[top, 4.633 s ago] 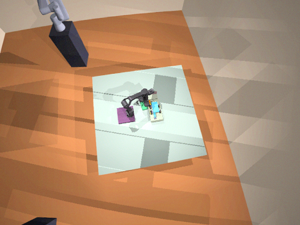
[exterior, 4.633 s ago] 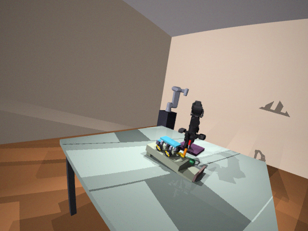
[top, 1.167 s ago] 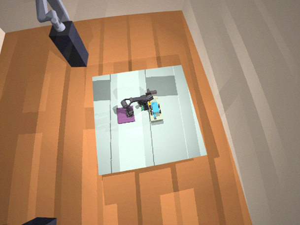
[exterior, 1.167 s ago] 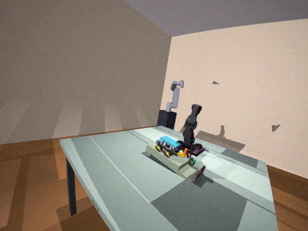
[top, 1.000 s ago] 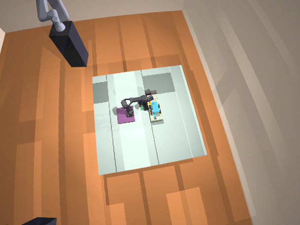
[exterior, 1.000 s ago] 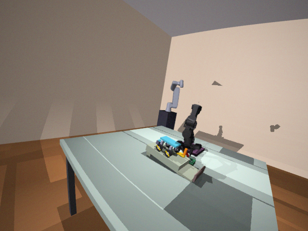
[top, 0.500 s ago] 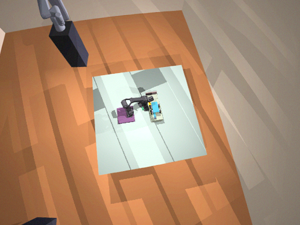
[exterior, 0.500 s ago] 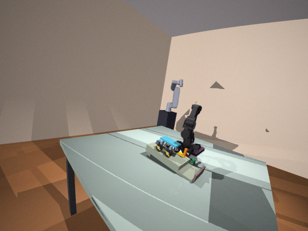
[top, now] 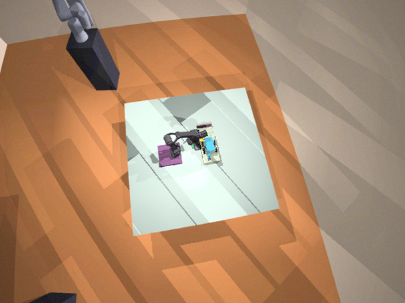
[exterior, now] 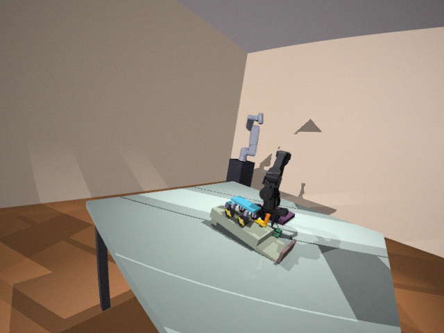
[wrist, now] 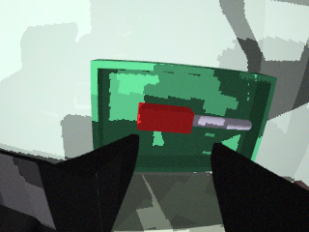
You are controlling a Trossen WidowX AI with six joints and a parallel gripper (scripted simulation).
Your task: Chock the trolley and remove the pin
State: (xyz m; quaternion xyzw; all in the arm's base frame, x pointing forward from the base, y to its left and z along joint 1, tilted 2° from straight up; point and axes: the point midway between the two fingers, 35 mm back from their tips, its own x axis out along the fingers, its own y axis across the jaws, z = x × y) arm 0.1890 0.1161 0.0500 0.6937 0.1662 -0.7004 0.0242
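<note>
My gripper tip is now 30 mm above the stop pin, 10 mm to the right of it and 10 mm past it. From my gripper tip the other things lie so: green tray (40 mm below, 10 mm to the left, 10 mm behind); ramp (130 mm ahead, 70 mm to the right, 10 mm above); yellow chock (70 mm ahead, 40 mm above).
</note>
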